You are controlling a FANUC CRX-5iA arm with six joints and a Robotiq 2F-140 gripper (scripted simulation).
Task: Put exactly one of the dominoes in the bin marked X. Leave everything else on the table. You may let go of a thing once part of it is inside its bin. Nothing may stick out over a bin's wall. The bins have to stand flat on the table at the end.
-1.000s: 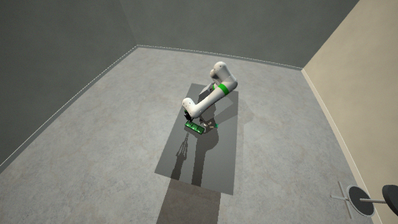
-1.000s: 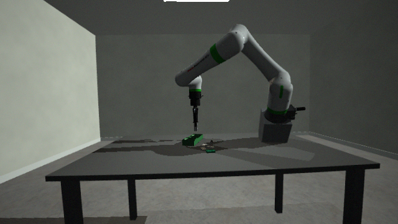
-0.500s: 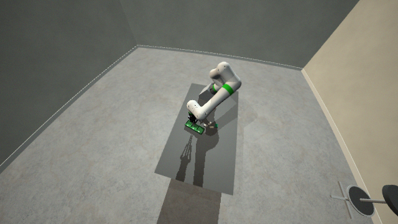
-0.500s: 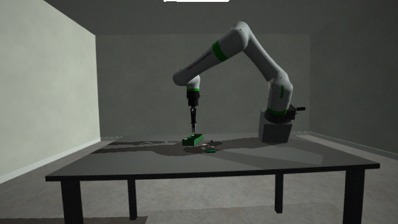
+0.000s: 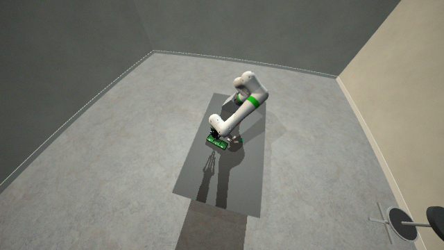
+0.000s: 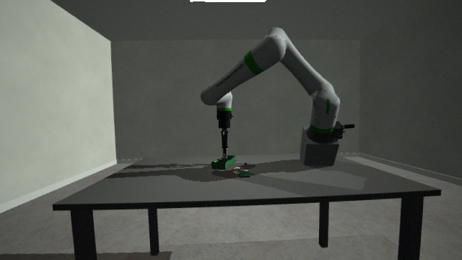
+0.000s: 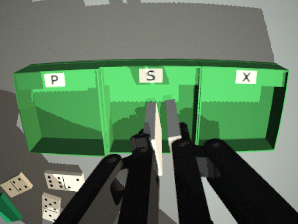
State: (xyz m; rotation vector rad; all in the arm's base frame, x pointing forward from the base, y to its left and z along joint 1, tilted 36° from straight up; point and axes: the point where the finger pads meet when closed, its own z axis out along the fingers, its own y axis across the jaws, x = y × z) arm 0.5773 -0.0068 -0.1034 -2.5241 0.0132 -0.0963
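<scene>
My hand is 1 cm to the right of the green three-compartment bin and 5 cm above it. Also, from my hand: green block: 13 cm behind, 27 cm to the left, 6 cm below; then small dark piece: 13 cm behind, 5 cm to the left, 6 cm below.
</scene>
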